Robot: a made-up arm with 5 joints.
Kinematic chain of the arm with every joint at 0, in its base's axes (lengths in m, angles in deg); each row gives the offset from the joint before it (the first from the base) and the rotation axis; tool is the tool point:
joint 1: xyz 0 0 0.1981 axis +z
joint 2: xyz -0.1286 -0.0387 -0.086 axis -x
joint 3: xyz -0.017 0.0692 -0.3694 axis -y
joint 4: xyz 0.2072 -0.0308 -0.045 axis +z
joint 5: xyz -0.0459 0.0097 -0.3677 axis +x
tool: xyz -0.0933 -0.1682 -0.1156
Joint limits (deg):
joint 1: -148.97..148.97
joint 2: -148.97..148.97
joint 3: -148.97..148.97
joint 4: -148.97..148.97
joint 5: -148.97..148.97
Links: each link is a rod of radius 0.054 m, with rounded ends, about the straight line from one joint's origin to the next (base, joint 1, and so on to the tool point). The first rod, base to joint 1, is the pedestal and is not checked.
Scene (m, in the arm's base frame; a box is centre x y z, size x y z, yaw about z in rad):
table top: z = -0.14
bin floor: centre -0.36 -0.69 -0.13 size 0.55 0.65 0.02 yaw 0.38
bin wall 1: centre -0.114 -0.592 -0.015 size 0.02 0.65 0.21 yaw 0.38
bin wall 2: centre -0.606 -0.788 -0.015 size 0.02 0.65 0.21 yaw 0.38
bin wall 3: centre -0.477 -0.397 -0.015 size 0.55 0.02 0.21 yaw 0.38
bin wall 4: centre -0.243 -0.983 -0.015 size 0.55 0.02 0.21 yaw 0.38
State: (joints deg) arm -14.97 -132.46 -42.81 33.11 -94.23
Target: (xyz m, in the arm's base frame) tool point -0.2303 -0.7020 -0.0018
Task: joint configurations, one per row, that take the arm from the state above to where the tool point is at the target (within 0.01 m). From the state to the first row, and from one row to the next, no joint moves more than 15 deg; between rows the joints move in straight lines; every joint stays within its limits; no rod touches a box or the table.
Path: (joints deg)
1: -1.05 -134.82 -46.43 26.18 -94.90
2: 12.88 -137.18 -50.04 19.25 -95.57
3: 26.80 -139.54 -53.66 12.32 -96.24
4: 40.73 -141.89 -57.27 5.39 -96.92
5: 54.65 -144.25 -60.89 -1.54 -97.59
6: 68.58 -146.61 -64.50 -8.47 -98.26
7: 82.50 -148.97 -68.12 -15.40 -98.93
8: 91.04 -136.37 -74.16 -4.06 -85.72
9: 99.57 -123.77 -80.21 7.29 -72.51
10: 108.10 -111.17 -86.26 18.64 -59.30
11: 116.63 -98.57 -92.31 29.99 -46.09

